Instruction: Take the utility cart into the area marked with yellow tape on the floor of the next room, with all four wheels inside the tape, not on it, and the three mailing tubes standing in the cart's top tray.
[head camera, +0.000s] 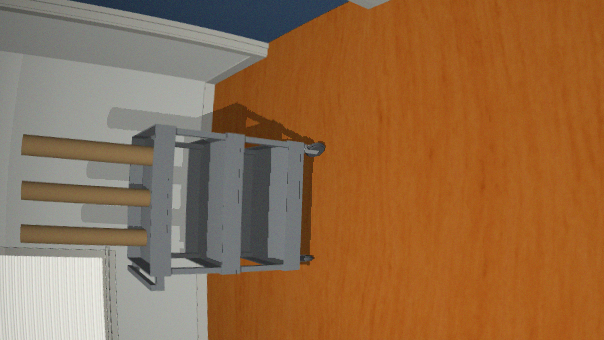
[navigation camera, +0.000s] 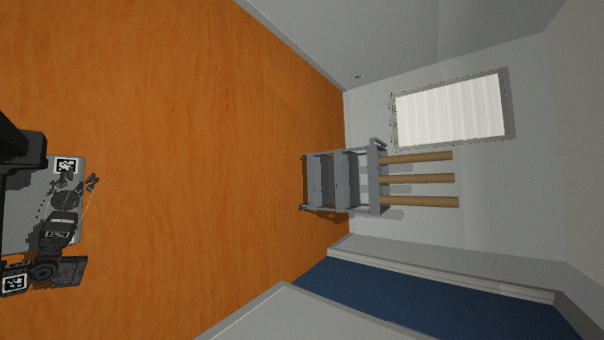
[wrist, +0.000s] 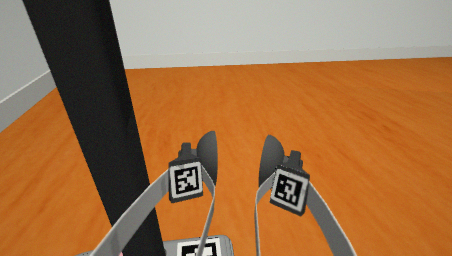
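Where they show: gripper, fingertip midpoint: (navigation camera: 83, 170) (wrist: 240, 151); robot's base, link origin: (navigation camera: 65, 198).
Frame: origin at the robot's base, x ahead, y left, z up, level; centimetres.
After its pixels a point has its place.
Note:
The grey three-tier utility cart (head camera: 230, 200) @(z 50.8, x 163.2, y 5.8 cm) (navigation camera: 341, 180) @(z 52.6, x 163.1, y 7.6 cm) stands upright on the wooden floor close to a light wall, some way from the robot. Its handle is at its left end, and two of its wheels show. Three brown mailing tubes, the right one (head camera: 87, 150) @(z 113.0, x 172.5, y -10.4 cm) (navigation camera: 420, 201) @(z 115.9, x 172.5, y -10.6 cm), the middle one (head camera: 85, 193) @(z 110.8, x 190.4, y 7.3 cm) (navigation camera: 417, 178) @(z 113.6, x 190.4, y 8.0 cm) and the left one (head camera: 82, 234) @(z 111.3, x 194.6, y 26.1 cm) (navigation camera: 415, 158) @(z 112.7, x 194.5, y 26.5 cm), stand upright in the top tray. My gripper (wrist: 240, 151) @(z 36.1, x 3.9, y 10.3 cm) (navigation camera: 80, 180) @(z 36.1, x 3.9, y 10.3 cm) is open and empty over the robot's base, well away from the cart. The yellow tape does not show.
A doorway with a white frame (head camera: 237, 47) @(z 22.2, x 227.6, y -86.8 cm) (navigation camera: 440, 275) @(z 128.2, x 227.5, y -88.7 cm) is right of the cart, with a blue surface (head camera: 240, 20) @(z 33.0, x 205.3, y -95.3 cm) (navigation camera: 425, 295) @(z 116.2, x 195.2, y -95.7 cm) beyond it. A window (head camera: 55, 295) @(z 121.7, x 302.8, y 85.9 cm) (navigation camera: 450, 110) @(z 151.3, x 302.3, y 98.8 cm) is in the wall left of the tubes. The robot's dark mast (wrist: 95, 110) @(z 39.7, x -6.4, y 11.6 cm) crosses the wrist view.

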